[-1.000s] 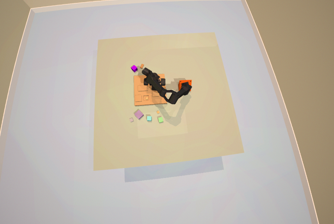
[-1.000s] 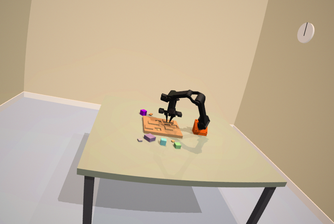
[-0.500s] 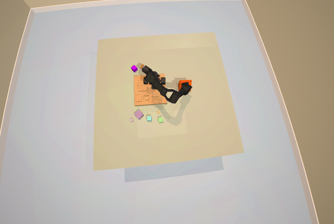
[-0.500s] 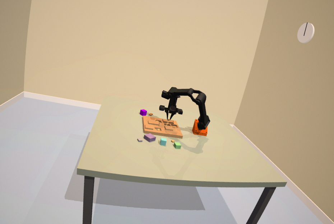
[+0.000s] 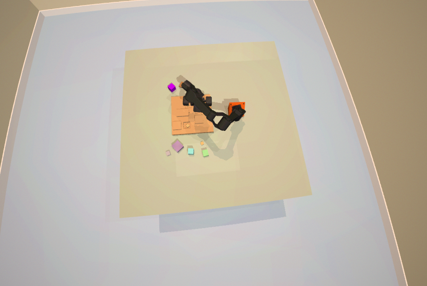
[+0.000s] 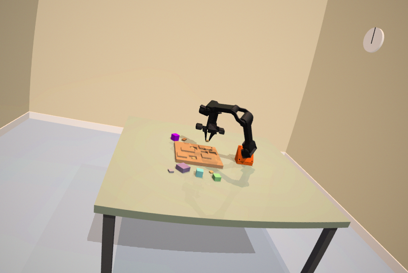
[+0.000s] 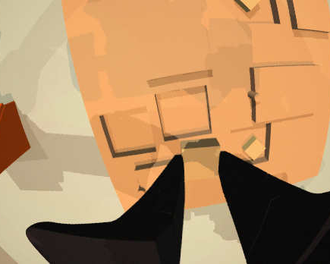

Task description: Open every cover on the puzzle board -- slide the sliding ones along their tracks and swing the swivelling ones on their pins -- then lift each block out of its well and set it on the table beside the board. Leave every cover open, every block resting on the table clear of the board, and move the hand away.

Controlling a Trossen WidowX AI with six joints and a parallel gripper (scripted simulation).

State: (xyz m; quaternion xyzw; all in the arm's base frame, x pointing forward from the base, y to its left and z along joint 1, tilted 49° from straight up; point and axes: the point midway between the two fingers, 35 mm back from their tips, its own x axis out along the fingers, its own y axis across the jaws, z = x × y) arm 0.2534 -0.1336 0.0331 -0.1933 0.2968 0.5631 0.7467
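The green block lies 320 mm to the left of my gripper tip, 90 mm below it and 10 mm ahead of it. Also, from my gripper tip: magenta cube (230 mm to the right, 160 mm ahead, 90 mm below); mauve block (230 mm to the left, 190 mm ahead, 90 mm below); flat orange block (250 mm to the right, 100 mm below, 80 mm ahead).
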